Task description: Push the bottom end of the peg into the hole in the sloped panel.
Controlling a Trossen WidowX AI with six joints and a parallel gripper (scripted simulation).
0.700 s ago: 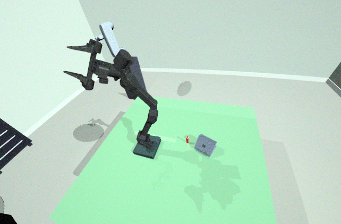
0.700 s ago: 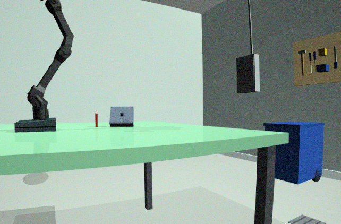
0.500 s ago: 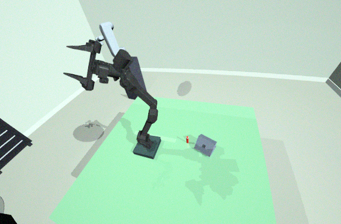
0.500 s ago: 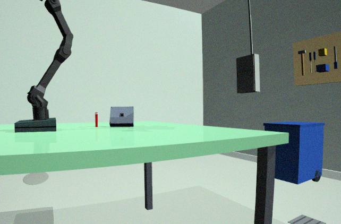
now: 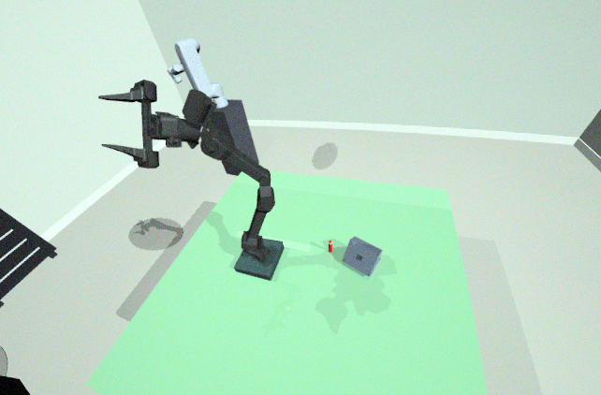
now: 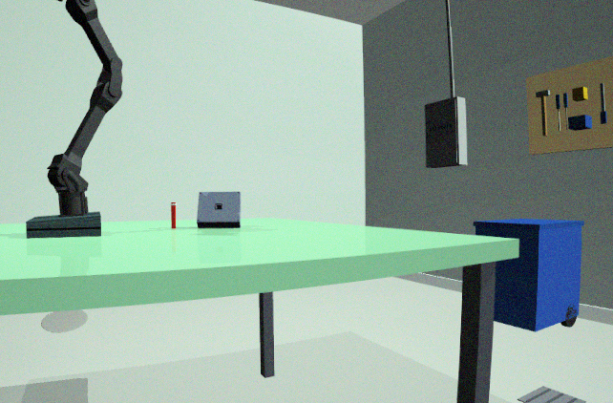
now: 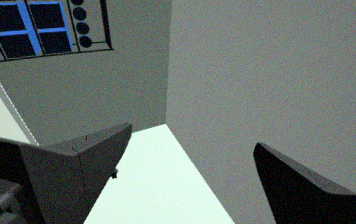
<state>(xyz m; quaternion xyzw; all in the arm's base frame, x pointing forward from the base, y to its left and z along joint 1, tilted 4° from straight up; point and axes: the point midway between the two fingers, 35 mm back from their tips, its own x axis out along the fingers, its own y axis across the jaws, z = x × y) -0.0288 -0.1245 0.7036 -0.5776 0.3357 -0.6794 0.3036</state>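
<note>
My gripper tip is now 350 mm short of the red square peg, 330 mm to the right of it and 710 mm above it. Round my gripper tip: panel (490 mm ahead, 320 mm to the left, 710 mm below).
</note>
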